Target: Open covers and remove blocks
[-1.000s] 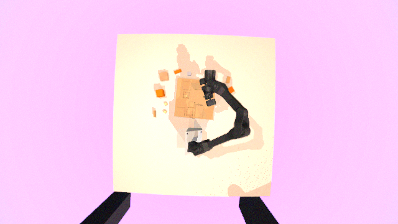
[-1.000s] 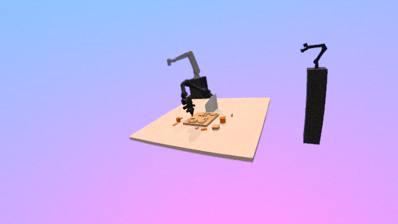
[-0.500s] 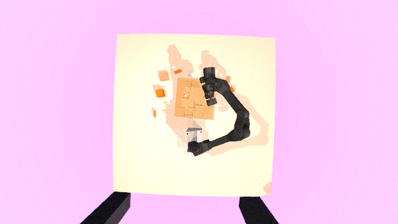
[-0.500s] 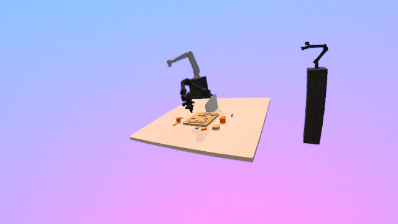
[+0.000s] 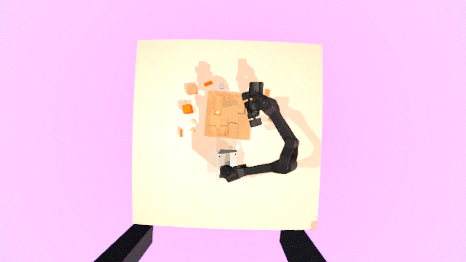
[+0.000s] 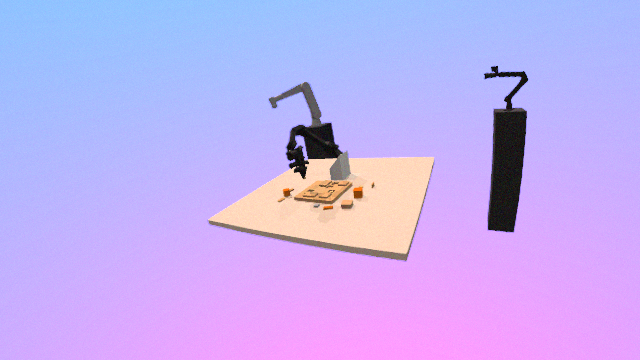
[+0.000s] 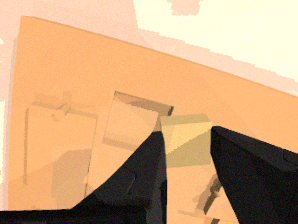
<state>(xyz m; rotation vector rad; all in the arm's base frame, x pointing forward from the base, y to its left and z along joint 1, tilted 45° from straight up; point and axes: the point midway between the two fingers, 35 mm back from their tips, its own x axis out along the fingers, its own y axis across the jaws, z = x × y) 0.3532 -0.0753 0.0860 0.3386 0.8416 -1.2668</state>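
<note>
My gripper tip is 14 cm to the right of the tan puzzle board, 9 cm above it and 3 cm past it. Also, from my gripper tip: orange bar (28 cm to the left, 18 cm ahead, 11 cm below); orange cube (39 cm to the left, 9 cm below, 1 cm behind).
</note>
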